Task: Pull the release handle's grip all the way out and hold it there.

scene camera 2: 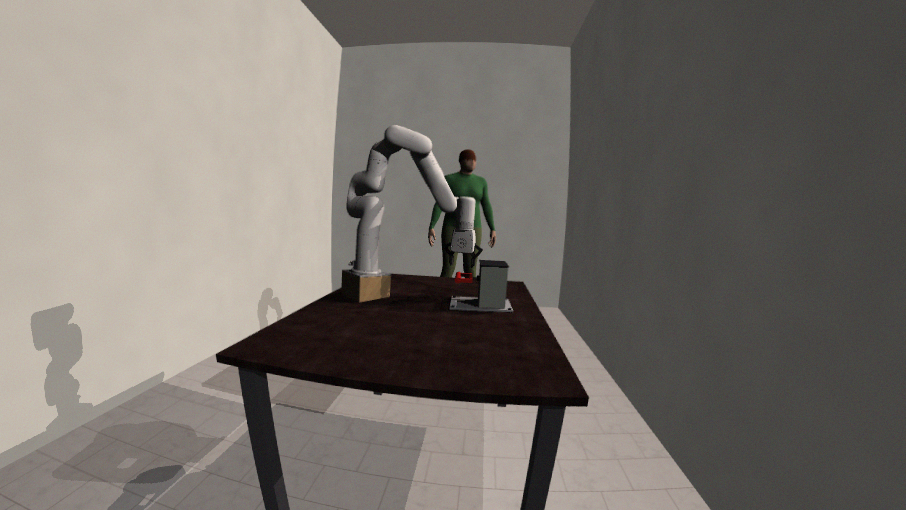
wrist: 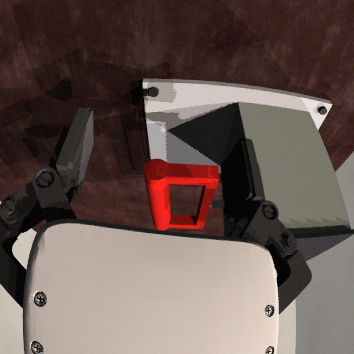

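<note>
The red release handle (scene camera 2: pixel 459 277) (wrist: pixel 159 205) is a rectangular loop with a thick round grip bar on the side away from the grey-green housing (scene camera 2: pixel 493 285) (wrist: pixel 295 165). A short thin rod (wrist: pixel 217 204) shows between the handle and the housing's dark face. My gripper (scene camera 2: pixel 464 257) (wrist: pixel 163 136) is open and empty, pointing down above the handle. In the wrist view one finger is out to the left of the grip, and the other is to the right of the loop, over the housing's near side. The lower end of the handle is close to the gripper body's edge.
The housing stands on a light metal baseplate (scene camera 2: pixel 464 308) (wrist: pixel 210 93) with dark bolts at its corners, on the dark brown table (scene camera 2: pixel 405 348) (wrist: pixel 190 40). The arm's wooden base block (scene camera 2: pixel 374 288) is at the table's back left. A person in green (scene camera 2: pixel 469 186) stands behind the table.
</note>
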